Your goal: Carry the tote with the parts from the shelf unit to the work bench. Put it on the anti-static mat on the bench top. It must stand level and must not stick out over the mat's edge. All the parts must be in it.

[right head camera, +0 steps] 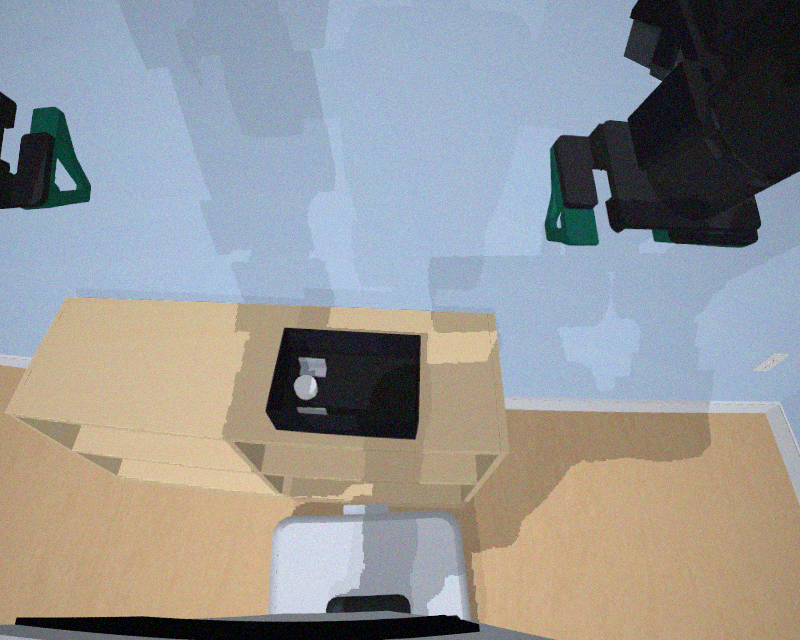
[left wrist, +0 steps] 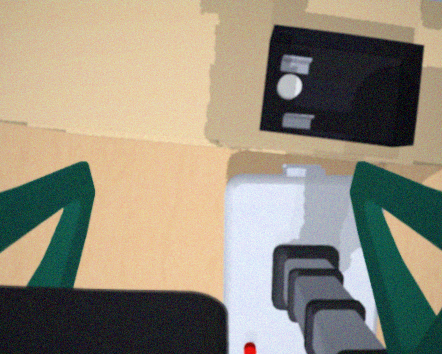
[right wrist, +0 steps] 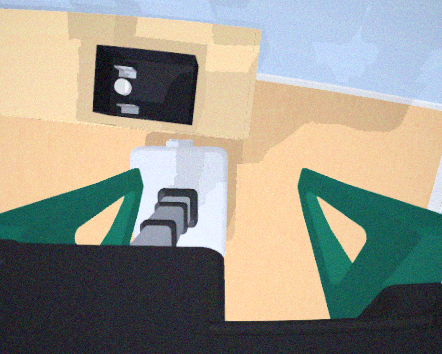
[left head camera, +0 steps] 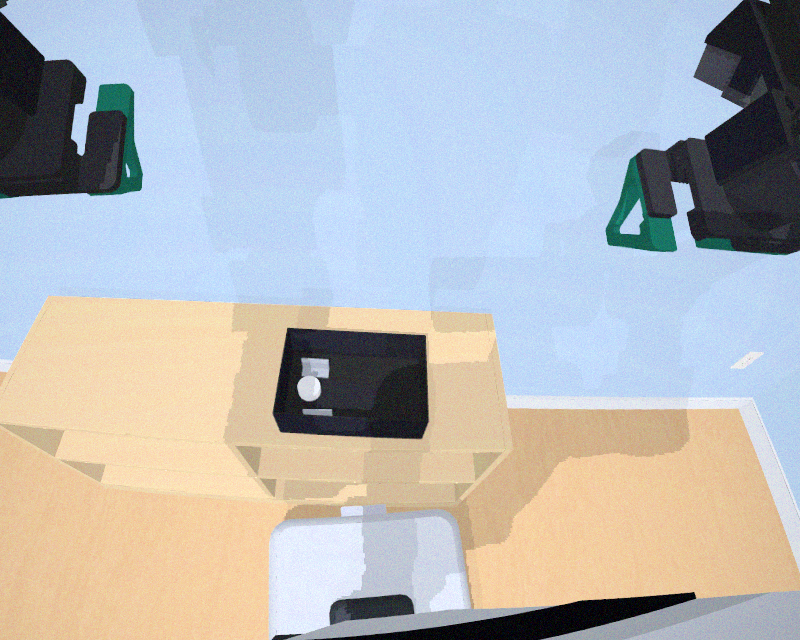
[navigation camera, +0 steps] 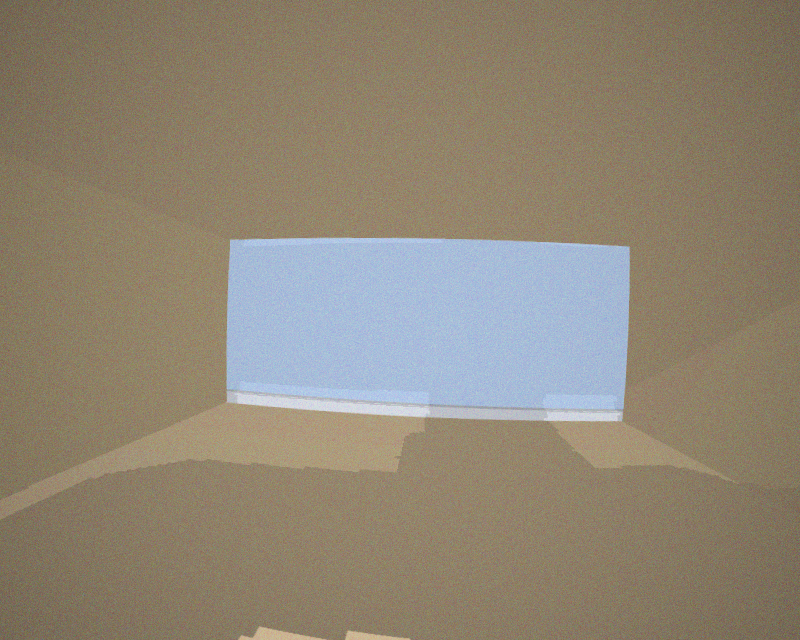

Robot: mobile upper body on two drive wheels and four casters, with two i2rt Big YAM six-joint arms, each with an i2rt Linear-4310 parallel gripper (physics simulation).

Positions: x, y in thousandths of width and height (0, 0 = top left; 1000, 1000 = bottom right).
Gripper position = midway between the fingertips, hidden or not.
The left gripper shows in the right head camera view (46, 309), in the left wrist view (503, 499) and in the left head camera view (98, 288); in the right wrist view it is out of frame, in the navigation camera view it is out of frame. The right gripper shows in the right head camera view (754, 363), in the right wrist view (499, 501) and in the left head camera view (818, 373); in the left wrist view it is out of frame, in the navigation camera view it is out of frame. A black tote shows in the right head camera view (464, 609), in the left wrist view (818, 253), in the right wrist view (372, 256) and in the left head camera view (472, 605); in the navigation camera view it is out of frame.
